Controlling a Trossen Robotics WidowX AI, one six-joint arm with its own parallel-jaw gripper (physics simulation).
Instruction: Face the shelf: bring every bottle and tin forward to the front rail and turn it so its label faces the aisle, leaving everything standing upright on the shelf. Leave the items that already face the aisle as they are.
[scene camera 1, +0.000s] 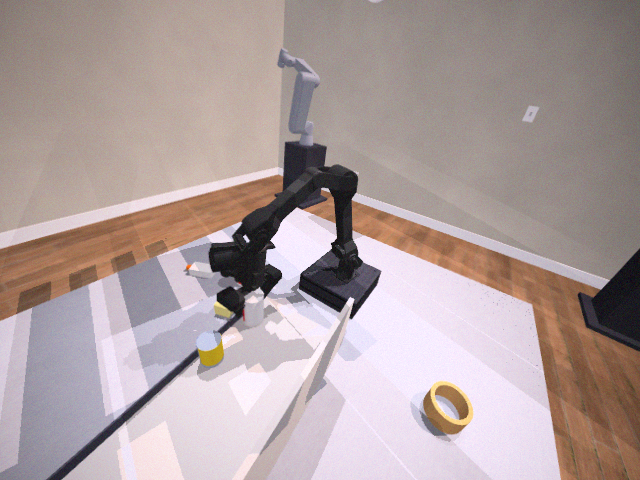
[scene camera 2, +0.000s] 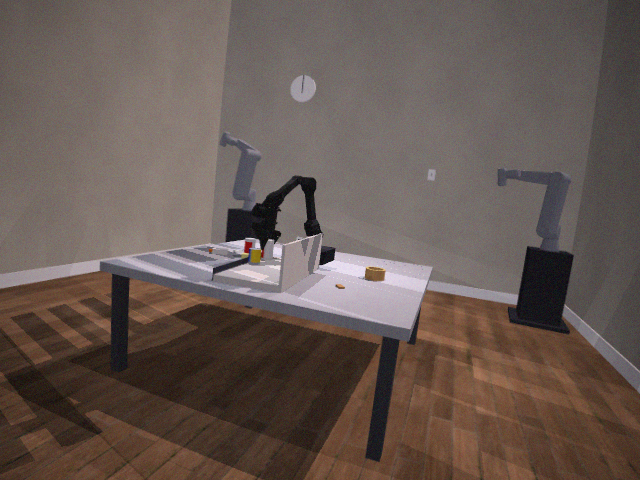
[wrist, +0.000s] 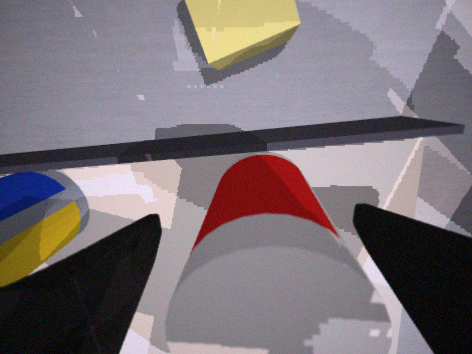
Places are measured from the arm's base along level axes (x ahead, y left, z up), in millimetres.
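Pixels of known places: gripper, fingertip midpoint: (scene camera 1: 250, 308) (scene camera 2: 265, 250) (wrist: 256, 217); arm's base, origin of the base link: (scene camera 1: 344, 274).
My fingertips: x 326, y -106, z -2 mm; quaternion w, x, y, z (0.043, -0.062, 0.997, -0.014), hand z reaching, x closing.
Note:
Ahead of a thing's pixels: the offset from my fingertips to its top centre. "spot": to the spot under its first point.
A white cylinder with a red label {53 mm up, 5 mm back, 7 mm left} (scene camera 1: 253, 311) (scene camera 2: 269, 250) (wrist: 270, 280) stands upright on the shelf, its red side towards the dark front rail (scene camera 1: 155, 390) (scene camera 2: 231, 265) (wrist: 210, 143), close behind it. My gripper (scene camera 1: 252, 303) (scene camera 2: 266, 244) (wrist: 256, 217) is open, low, with one finger on either side of this cylinder; whether they touch it is unclear. A yellow tin with a blue patch {24 mm up, 141 mm ahead, 31 mm left} (scene camera 1: 210, 353) (scene camera 2: 255, 256) (wrist: 62, 232) stands upright close to the rail, left of the fingers in the wrist view. Another red-and-white item {spot: 7 mm down, 78 mm back, 156 mm right} (scene camera 2: 249, 245) stands beyond; the arm mostly hides it in scene camera 1.
A pale upright panel (scene camera 1: 306, 384) (scene camera 2: 301, 263) edges the shelf. Beyond the rail are a yellow block {34 mm down, 20 mm ahead, 98 mm right} (scene camera 1: 222, 309) (scene camera 2: 244, 255) (wrist: 245, 30) and a white object with an orange tip {44 mm down, 16 mm back, 313 mm right} (scene camera 1: 201, 270). A tan ring {22 mm down, 158 mm back, 528 mm left} (scene camera 1: 439, 422) (scene camera 2: 375, 275) and small orange piece {64 mm down, 140 mm ahead, 468 mm left} (scene camera 2: 339, 286) lie past the panel.

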